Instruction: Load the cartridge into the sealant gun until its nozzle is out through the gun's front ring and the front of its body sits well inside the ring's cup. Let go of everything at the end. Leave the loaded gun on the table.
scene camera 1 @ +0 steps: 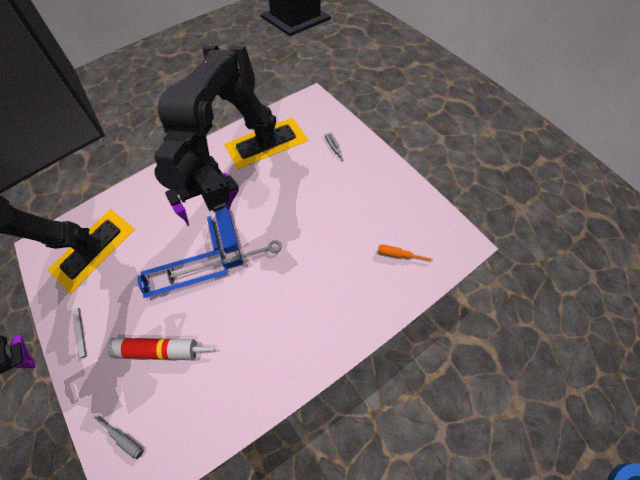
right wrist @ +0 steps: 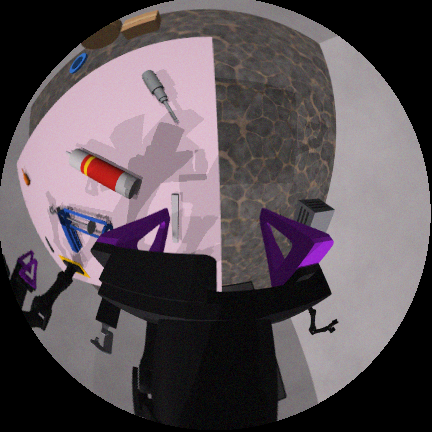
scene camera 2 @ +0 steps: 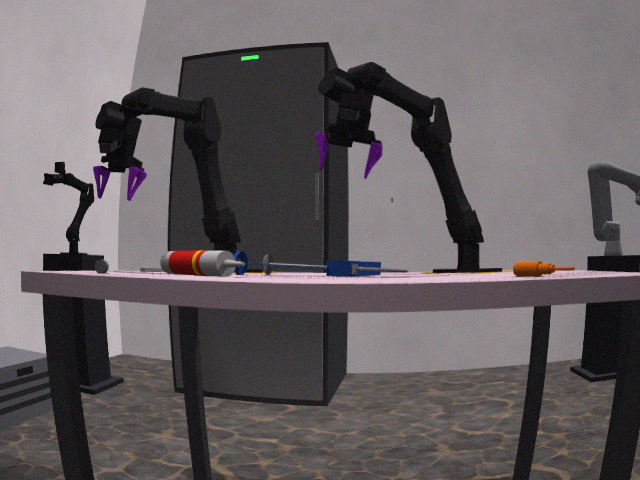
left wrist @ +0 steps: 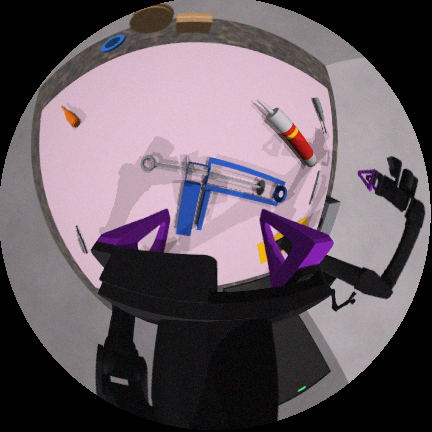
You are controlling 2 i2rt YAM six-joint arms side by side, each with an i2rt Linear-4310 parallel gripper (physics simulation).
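Frame: origin at the left arm's base, x ahead, y left, z up, level; millimetres.
Seen in the pictures: left gripper, fingertip midpoint: [scene camera 1: 208, 216] [scene camera 2: 342, 173] [left wrist: 214, 213]; right gripper, fingertip midpoint: [scene camera 1: 13, 375] [right wrist: 214, 212] [scene camera 2: 113, 199] [left wrist: 361, 174]; left arm's base, link origin: [scene camera 1: 266, 142] [right wrist: 72, 265]; right arm's base, link origin: [scene camera 1: 91, 249] [left wrist: 284, 240].
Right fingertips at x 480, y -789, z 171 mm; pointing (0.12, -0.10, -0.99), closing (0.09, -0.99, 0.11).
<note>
Offsets run from my right fingertips to a thing's middle. "spot": to the spot under its first point.
The red and white cartridge @(35 mm ahead, 279 mm left, 147 mm down) [scene camera 1: 144, 348] [scene camera 2: 186, 262] [left wrist: 299, 142] [right wrist: 106, 176] lies on the table, apart from the gun, its nozzle pointing right in scene camera 1. The blue sealant gun [scene camera 1: 226, 229] [scene camera 2: 338, 268] [left wrist: 187, 210] [right wrist: 72, 237] lies on its side with its frame empty of the cartridge. Its rod's disc is inside the frame near the front ring; the pull ring @(spot: 100 mm back, 635 mm left, 155 mm down) [scene camera 1: 269, 246] sticks out behind. My left gripper [scene camera 1: 208, 214] [scene camera 2: 343, 173] [left wrist: 214, 213] is open and empty above the handle side. My right gripper [scene camera 2: 114, 198] [right wrist: 214, 212] is open and empty, raised near the table's left edge.
An orange screwdriver @(98 mm ahead, 953 mm left, 158 mm down) [scene camera 1: 395, 251] [scene camera 2: 528, 268] [left wrist: 71, 118] lies at the right in scene camera 1. A grey screwdriver @(175 mm ahead, 106 mm left, 158 mm down) [scene camera 1: 124, 440] [right wrist: 154, 86] and a thin grey bar @(117 mm back, 72 mm left, 167 mm down) [scene camera 1: 79, 333] [right wrist: 175, 217] lie near the cartridge. A small grey tool @(342 mm back, 981 mm left, 166 mm down) [scene camera 1: 332, 144] [left wrist: 81, 241] lies by the left arm's base.
</note>
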